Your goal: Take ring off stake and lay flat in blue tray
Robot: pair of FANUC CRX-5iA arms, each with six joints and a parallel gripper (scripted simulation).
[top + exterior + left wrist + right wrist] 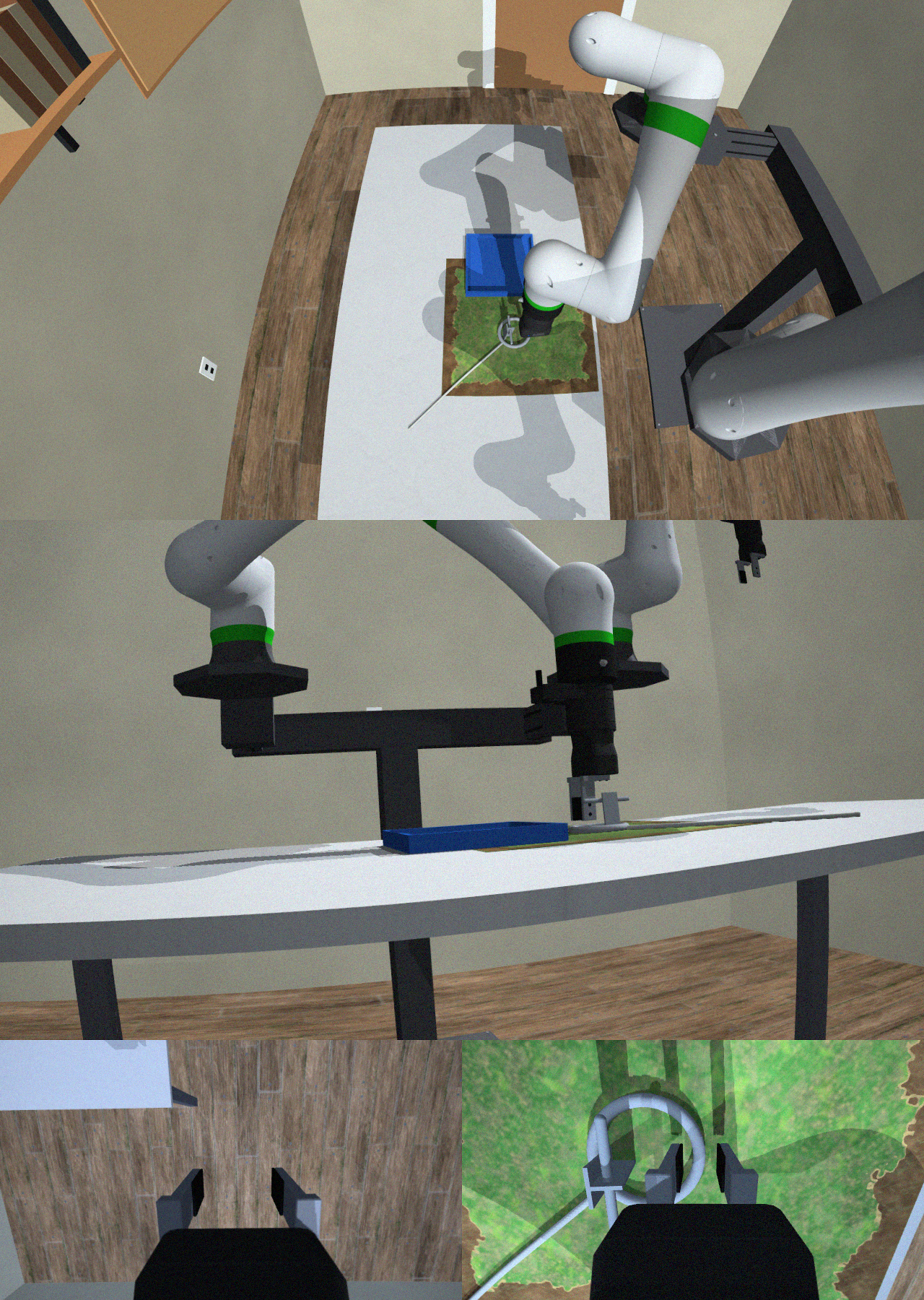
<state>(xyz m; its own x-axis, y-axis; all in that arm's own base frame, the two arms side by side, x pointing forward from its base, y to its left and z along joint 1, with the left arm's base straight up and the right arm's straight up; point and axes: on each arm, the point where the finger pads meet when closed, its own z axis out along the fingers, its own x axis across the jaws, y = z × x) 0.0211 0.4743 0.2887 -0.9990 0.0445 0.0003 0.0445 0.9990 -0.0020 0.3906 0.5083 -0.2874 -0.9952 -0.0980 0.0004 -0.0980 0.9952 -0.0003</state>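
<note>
The grey ring is 40 mm ahead of my right hand and 30 mm below it. From my right hand the other things lie so: blue tray 70 mm ahead, 200 mm to the right, 20 mm below; then grey stake 60 mm ahead, 10 mm to the left; then mat 20 mm ahead, 20 mm to the right, 50 mm below.
</note>
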